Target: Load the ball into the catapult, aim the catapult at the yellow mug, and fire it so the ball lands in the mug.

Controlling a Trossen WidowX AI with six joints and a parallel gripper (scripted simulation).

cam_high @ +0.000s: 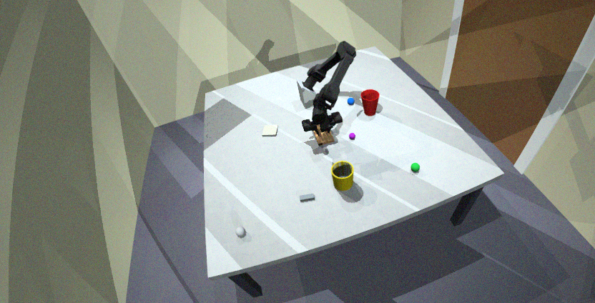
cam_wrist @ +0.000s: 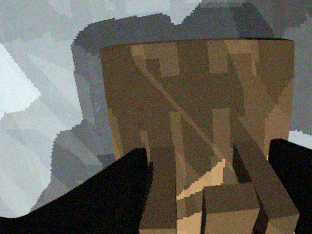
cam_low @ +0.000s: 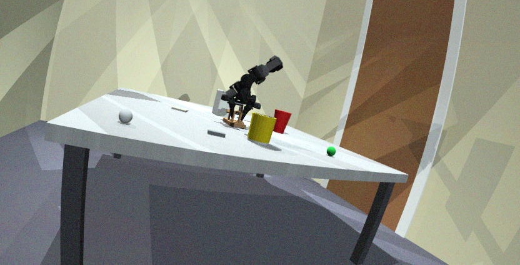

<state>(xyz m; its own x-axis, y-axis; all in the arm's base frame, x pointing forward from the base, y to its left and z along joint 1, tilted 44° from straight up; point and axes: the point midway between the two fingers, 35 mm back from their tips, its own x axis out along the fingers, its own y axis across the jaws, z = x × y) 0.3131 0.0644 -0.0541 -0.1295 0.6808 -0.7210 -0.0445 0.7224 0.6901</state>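
The purple ball is 40 mm ahead of my gripper tip, 130 mm to the left of it and 20 mm below it. Also, from my gripper tip: wooden catapult: 70 mm behind, 20 mm to the left, 20 mm above; yellow mug: 290 mm ahead, 20 mm to the left; blue ball: 220 mm behind, 210 mm to the left, 10 mm below.
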